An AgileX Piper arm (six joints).
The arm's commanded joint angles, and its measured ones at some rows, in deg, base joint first. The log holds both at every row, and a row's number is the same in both.
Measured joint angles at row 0:
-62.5, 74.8, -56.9, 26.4, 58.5, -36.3
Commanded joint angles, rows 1 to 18:
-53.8, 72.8, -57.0, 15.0, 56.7, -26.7
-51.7, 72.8, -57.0, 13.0, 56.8, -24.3
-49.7, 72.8, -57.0, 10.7, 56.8, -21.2
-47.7, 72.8, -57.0, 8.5, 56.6, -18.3
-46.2, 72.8, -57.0, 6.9, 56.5, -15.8
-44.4, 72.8, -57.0, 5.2, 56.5, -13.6
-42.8, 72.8, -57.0, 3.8, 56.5, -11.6
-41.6, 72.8, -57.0, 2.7, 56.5, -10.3
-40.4, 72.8, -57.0, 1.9, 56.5, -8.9
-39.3, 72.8, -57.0, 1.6, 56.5, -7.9
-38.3, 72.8, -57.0, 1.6, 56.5, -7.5
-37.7, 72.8, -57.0, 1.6, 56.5, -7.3
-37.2, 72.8, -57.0, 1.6, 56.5, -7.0
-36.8, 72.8, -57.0, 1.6, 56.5, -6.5
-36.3, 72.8, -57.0, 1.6, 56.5, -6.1
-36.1, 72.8, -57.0, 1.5, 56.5, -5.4
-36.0, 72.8, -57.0, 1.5, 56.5, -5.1
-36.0, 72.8, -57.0, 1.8, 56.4, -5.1
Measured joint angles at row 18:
-36.6, 73.3, -56.9, 2.2, 56.6, -6.5
